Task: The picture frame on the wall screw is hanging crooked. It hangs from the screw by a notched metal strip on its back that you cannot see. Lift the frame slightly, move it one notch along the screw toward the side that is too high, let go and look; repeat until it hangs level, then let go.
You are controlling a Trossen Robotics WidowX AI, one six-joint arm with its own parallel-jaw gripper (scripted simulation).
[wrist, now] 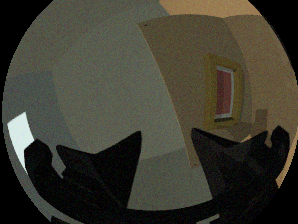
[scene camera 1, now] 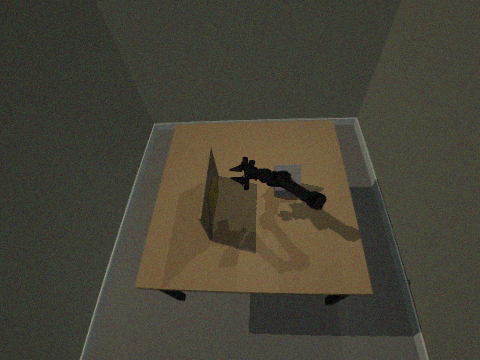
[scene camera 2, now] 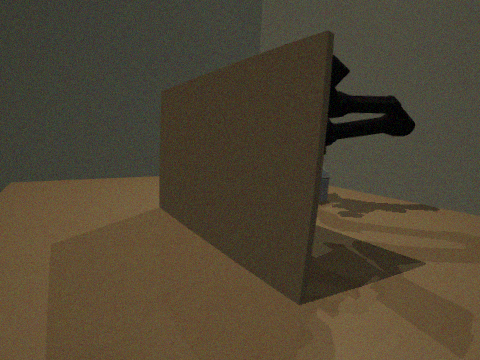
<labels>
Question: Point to a brown wall panel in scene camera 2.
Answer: At 242,147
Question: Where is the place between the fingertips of the gripper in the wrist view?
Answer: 167,134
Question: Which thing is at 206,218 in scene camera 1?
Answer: A brown wall panel.
</labels>
